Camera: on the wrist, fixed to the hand. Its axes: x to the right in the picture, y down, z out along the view.
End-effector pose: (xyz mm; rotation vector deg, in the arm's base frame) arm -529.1 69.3 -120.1 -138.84 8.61 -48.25
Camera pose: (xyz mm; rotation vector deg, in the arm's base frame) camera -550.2 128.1 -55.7 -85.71 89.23 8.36
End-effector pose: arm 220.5 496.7 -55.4 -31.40 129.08 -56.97
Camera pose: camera 212.5 455.0 23.6 58.52 93.65 -9.63
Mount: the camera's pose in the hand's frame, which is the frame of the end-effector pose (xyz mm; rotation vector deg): 1.4 -85.8 -26.1 6.31 -11.85 89.92
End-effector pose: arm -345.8 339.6 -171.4 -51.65 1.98 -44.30
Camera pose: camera -404.2 288.6 -126.3 -33.58 25.95 44.16
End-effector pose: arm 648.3 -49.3 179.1 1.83 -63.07 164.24
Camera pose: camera 653.4 31.8 217.1 20.28 27.90 -90.01
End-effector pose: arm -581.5 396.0 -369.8 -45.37 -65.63 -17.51
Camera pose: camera -613.8 318.3 -338.8 -79.84 -25.21 65.74
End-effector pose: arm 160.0 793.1 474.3 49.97 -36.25 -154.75
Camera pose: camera 167.1 859.5 414.4 -2.98 -53.41 -74.34
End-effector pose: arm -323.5 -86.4 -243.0 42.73 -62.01 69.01
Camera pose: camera -233.9 -82.5 -243.1 -4.42 -106.06 143.91
